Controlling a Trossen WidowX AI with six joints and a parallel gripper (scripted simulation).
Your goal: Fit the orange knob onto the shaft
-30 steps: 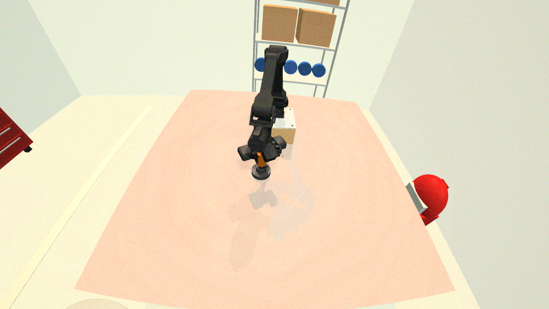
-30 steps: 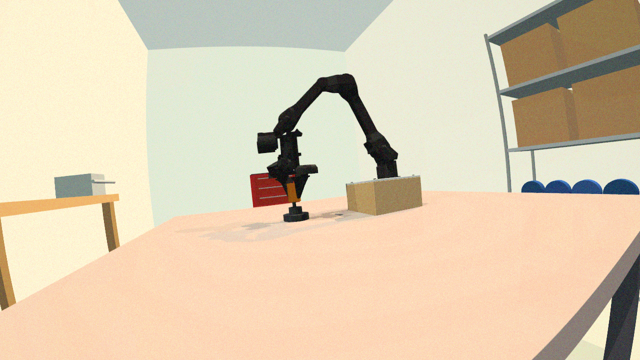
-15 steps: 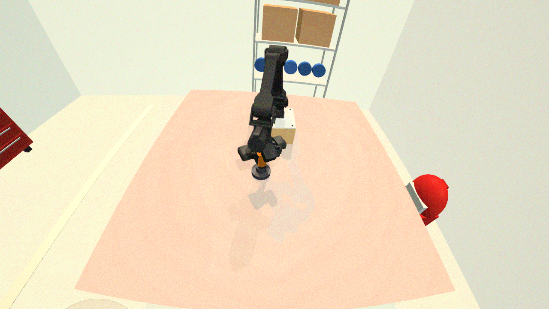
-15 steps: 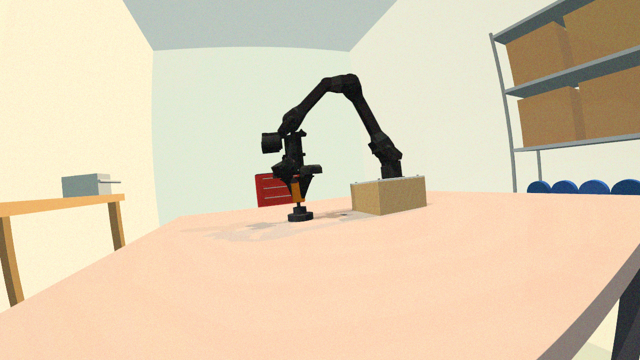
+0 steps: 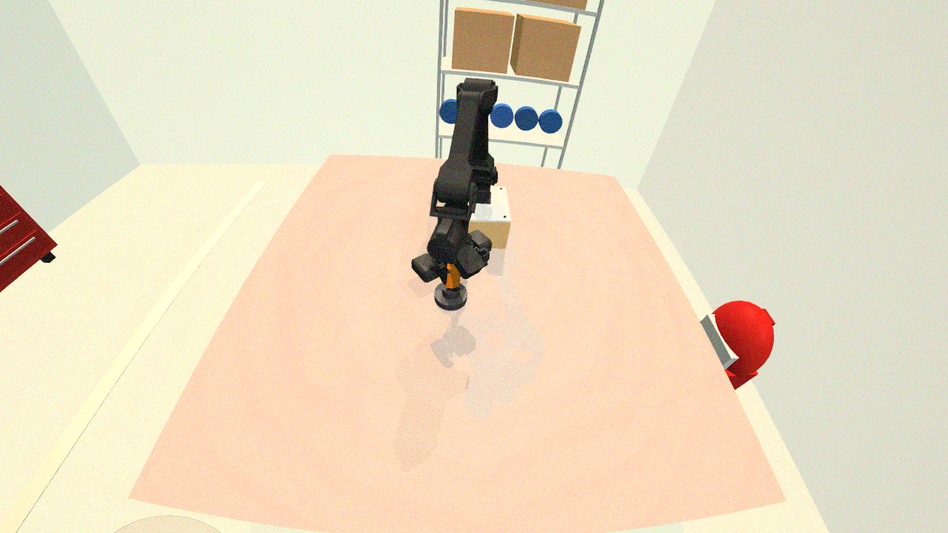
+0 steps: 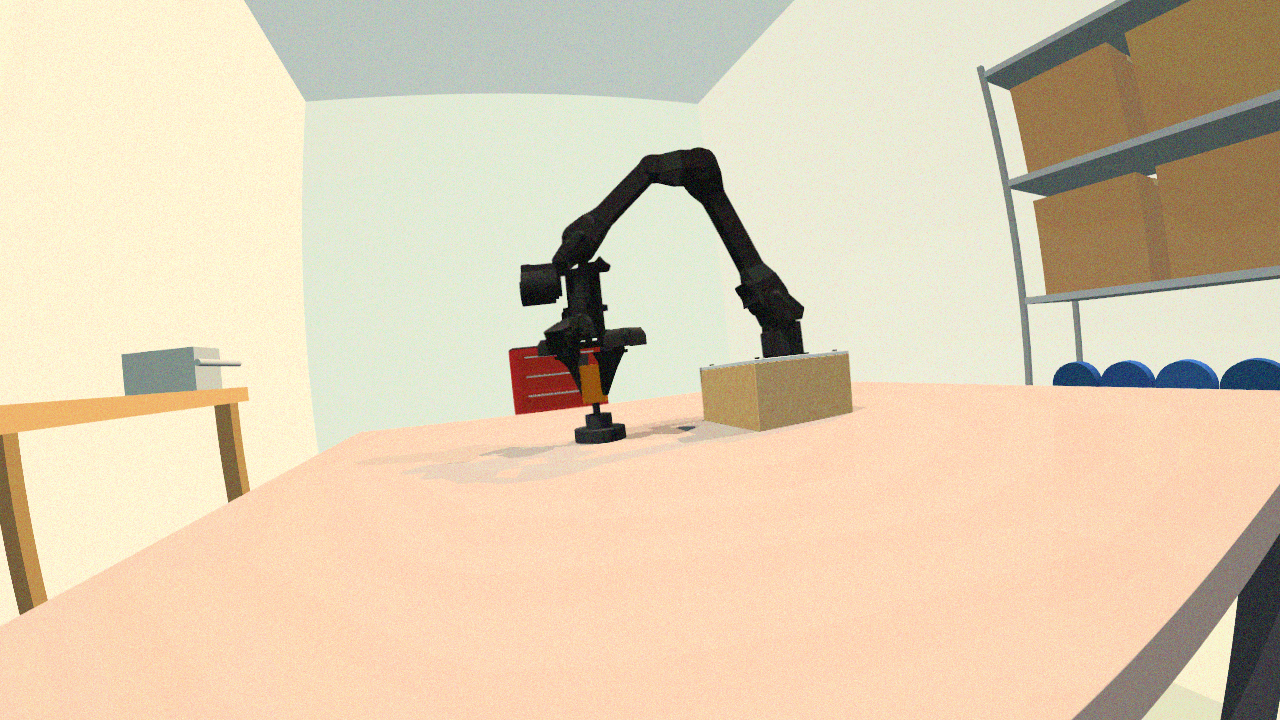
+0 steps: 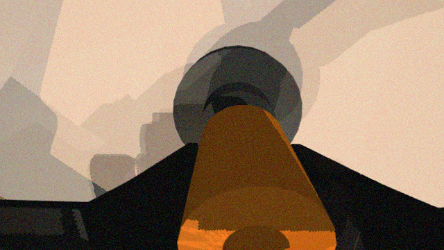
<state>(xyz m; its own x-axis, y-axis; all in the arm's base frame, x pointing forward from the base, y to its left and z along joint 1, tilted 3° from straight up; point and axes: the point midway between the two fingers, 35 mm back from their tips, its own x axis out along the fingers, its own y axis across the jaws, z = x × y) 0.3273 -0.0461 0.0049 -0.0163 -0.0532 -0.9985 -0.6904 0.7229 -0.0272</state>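
Right now my gripper tip is 20 mm below the orange knob. The rest, counted from my gripper tip: dark round pedestal: 40 mm below.
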